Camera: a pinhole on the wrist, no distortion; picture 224 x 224 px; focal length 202.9 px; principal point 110.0 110.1 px. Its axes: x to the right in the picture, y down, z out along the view. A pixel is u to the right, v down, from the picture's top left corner.
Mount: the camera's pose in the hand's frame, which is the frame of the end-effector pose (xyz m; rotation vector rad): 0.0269 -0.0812 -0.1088 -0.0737 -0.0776 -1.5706
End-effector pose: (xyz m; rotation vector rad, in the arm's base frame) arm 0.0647 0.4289 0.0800 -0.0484 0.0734 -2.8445
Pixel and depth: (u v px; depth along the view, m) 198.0 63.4 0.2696
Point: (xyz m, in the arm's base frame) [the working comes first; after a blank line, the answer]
In the camera's frame: 0.1169 -0.0621 0.2696

0.0562 0.5956 0.2589
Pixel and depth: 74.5 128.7 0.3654
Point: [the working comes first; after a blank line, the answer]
In the camera's frame: -0.0639 0.0335 0.3654

0.0230 0.3834 0.3289
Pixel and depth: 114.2 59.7 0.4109
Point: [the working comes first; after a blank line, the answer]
In the camera's frame: 0.0085 -0.1021 0.4109

0.1353 0.4853 0.3810
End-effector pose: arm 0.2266 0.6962 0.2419 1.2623 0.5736 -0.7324
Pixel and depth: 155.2 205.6 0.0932
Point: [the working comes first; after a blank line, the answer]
In the camera's frame: 0.0208 0.0439 0.0932

0.2018 0.6849 0.1276
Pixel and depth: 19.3 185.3 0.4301
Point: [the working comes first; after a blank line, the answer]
In the camera's frame: -0.1923 0.1594 0.4301

0.4594 0.3908 0.2669
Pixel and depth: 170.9 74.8 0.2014
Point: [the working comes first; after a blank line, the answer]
In the camera's frame: 0.0604 -0.0350 0.2014

0.1273 0.5861 0.1924
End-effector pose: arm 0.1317 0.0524 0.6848 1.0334 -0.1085 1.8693
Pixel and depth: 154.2 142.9 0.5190
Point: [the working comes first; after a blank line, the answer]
In the camera's frame: 0.1131 0.0839 0.5190

0.4777 0.0065 0.9785
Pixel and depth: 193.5 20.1 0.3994
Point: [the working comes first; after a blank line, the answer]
In the camera's frame: 0.1644 -0.1772 0.3994

0.5030 -0.0880 0.7037
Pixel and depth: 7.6 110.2 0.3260
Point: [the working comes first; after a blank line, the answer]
In the camera's frame: -0.1645 0.0002 0.3260

0.1600 -0.0850 0.8691
